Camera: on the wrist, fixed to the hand. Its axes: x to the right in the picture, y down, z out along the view.
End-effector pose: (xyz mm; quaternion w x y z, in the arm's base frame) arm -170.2 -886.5 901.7 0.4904 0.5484 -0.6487 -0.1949
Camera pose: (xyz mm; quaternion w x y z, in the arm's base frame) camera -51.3 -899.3 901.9 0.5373 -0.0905 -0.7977 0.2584
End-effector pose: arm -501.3 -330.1 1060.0 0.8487 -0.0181 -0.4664 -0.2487
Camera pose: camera -444.4 -422.0 1008.9 0.7965 -0.3449 -0.2314 0.4393
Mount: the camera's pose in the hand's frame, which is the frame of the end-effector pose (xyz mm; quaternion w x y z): 21.4 -65.8 -97.5 0.6809 -0.0159 0.0814 0.7276
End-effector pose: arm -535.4 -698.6 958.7 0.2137 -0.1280 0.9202 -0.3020
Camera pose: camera -593.0 -709.2 1062.9 0.2883 0.6036 0.7419 -0.0459
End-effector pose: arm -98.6 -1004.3 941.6 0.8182 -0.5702 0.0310 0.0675
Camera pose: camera -65.3 -1116.5 966.1 0.4964 -0.3842 0.5015 0.5954
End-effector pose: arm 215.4 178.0 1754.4 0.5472 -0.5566 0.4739 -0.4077
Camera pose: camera 130.6 132.3 1825.2 0.6218 -0.0097 0.7787 0.0828
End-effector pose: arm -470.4 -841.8 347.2 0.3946 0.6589 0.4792 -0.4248
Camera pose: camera -512.5 -730.0 351.6 0.5493 0.8257 -0.1143 0.0591
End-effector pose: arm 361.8 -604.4 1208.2 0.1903 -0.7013 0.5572 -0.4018
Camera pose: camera 328.7 -586.6 1321.7 0.3654 -0.0424 0.9116 -0.1834
